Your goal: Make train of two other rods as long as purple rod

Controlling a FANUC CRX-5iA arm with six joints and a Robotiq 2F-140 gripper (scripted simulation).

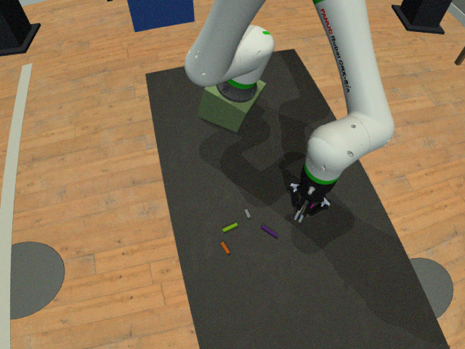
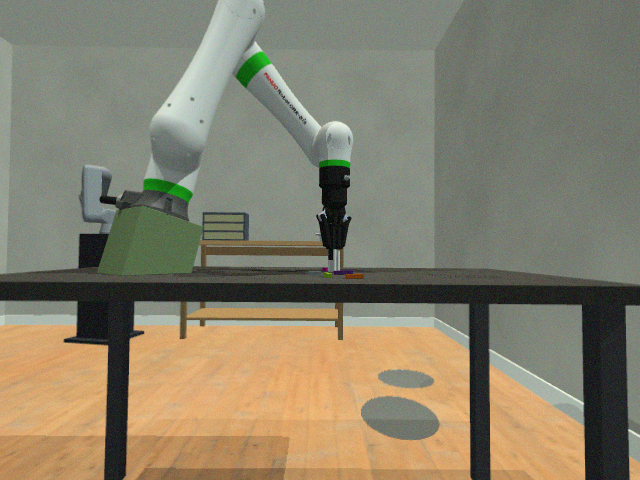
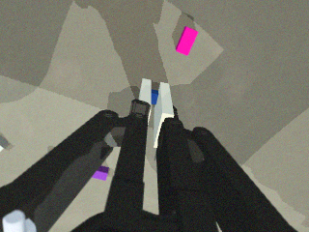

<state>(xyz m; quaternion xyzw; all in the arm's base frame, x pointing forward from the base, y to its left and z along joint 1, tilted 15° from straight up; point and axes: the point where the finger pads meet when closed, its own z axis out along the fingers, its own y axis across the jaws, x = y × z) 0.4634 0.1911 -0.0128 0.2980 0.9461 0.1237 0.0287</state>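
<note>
Now: hand 3 cm above the blue rod. Also, from my hand: magenta rod (3 cm behind, 4 cm to the left, 3 cm below); grey rod (2 cm behind, 17 cm to the right, 3 cm below); purple rod (4 cm ahead, 10 cm to the right, 3 cm below).
</note>
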